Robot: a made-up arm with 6 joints. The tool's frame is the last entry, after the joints.
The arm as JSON. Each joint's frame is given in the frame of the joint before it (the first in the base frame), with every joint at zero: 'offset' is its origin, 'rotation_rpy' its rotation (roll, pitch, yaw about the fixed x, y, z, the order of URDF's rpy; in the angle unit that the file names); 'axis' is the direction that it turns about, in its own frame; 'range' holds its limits. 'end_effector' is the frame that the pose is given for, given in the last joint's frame.
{
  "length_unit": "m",
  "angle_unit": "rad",
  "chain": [
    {
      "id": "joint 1",
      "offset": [
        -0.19,
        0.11,
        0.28
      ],
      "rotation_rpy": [
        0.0,
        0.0,
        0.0
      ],
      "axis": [
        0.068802,
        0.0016,
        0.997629
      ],
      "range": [
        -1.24,
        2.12
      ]
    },
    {
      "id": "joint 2",
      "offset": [
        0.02,
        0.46,
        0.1
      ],
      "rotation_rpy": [
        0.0,
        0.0,
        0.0
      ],
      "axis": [
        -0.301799,
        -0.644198,
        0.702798
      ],
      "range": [
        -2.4,
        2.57
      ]
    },
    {
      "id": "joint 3",
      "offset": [
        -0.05,
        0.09,
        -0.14
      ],
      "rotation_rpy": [
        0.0,
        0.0,
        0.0
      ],
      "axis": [
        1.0,
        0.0,
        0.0
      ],
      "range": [
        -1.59,
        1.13
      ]
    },
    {
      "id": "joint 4",
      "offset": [
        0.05,
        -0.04,
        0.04
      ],
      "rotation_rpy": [
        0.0,
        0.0,
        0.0
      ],
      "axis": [
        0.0,
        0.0,
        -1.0
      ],
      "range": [
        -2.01,
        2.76
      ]
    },
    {
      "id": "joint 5",
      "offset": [
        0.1,
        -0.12,
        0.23
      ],
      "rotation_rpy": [
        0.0,
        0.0,
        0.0
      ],
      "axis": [
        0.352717,
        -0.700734,
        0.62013
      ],
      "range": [
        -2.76,
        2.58
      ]
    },
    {
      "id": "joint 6",
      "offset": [
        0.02,
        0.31,
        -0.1
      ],
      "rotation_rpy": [
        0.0,
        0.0,
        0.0
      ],
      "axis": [
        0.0,
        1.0,
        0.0
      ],
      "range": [
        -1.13,
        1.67
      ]
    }
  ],
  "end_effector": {
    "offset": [
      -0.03,
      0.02,
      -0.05
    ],
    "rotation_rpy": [
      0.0,
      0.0,
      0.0
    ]
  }
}
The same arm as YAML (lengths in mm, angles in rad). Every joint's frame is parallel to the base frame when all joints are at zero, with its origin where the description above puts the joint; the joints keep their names.
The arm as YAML. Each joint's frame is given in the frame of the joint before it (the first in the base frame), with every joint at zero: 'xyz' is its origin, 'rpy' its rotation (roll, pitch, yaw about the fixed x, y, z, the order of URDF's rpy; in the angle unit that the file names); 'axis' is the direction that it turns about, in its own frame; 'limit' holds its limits. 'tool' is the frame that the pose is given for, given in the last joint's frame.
units:
  length: mm
  angle: rad
joints:
  - name: joint 1
    type: revolute
    origin:
      xyz: [-190.0, 110.0, 280.0]
      rpy: [0.0, 0.0, 0.0]
    axis: [0.068802, 0.0016, 0.997629]
    limit:
      lower: -1.24
      upper: 2.12
  - name: joint 2
    type: revolute
    origin:
      xyz: [20.0, 460.0, 100.0]
      rpy: [0.0, 0.0, 0.0]
    axis: [-0.301799, -0.644198, 0.702798]
    limit:
      lower: -2.4
      upper: 2.57
  - name: joint 3
    type: revolute
    origin:
      xyz: [-50.0, 90.0, -140.0]
      rpy: [0.0, 0.0, 0.0]
    axis: [1.0, 0.0, 0.0]
    limit:
      lower: -1.59
      upper: 1.13
  - name: joint 4
    type: revolute
    origin:
      xyz: [50.0, -40.0, 40.0]
      rpy: [0.0, 0.0, 0.0]
    axis: [0.0, 0.0, -1.0]
    limit:
      lower: -2.01
      upper: 2.76
  - name: joint 5
    type: revolute
    origin:
      xyz: [100.0, -120.0, 230.0]
      rpy: [0.0, 0.0, 0.0]
    axis: [0.352717, -0.700734, 0.62013]
    limit:
      lower: -2.76
      upper: 2.58
  - name: joint 6
    type: revolute
    origin:
      xyz: [20.0, 310.0, -100.0]
      rpy: [0.0, 0.0, 0.0]
    axis: [0.0, 1.0, 0.0]
    limit:
      lower: -1.13
      upper: 1.67
tool:
  origin:
    xyz: [-30.0, 20.0, -50.0]
    rpy: [0.0, 0.0, 0.0]

